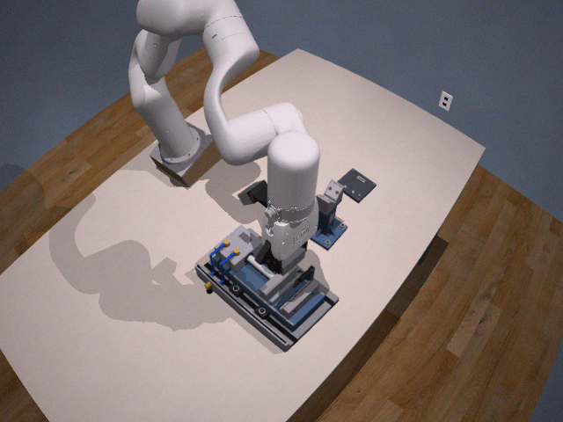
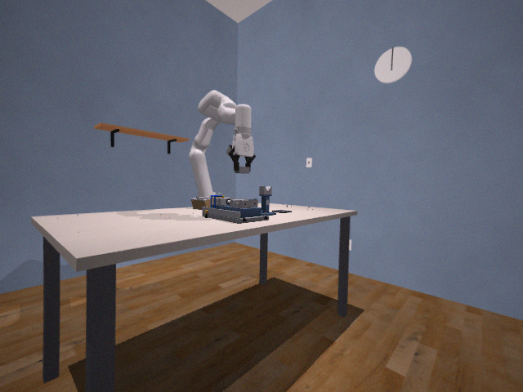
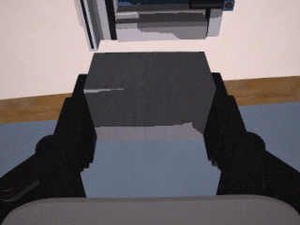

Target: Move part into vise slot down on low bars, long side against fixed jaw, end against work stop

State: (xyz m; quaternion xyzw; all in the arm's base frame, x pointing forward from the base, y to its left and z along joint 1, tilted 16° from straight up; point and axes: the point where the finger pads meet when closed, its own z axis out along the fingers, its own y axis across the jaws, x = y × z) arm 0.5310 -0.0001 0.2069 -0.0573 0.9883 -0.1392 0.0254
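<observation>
My hand is 30 mm short of the fixed jaw, 20 mm to the right of it and 170 mm above it. Round my hand: work stop: 60 mm to the left, 160 mm below; moving jaw: 30 mm behind, 10 mm to the left, 170 mm below; part: 20 mm below.
</observation>
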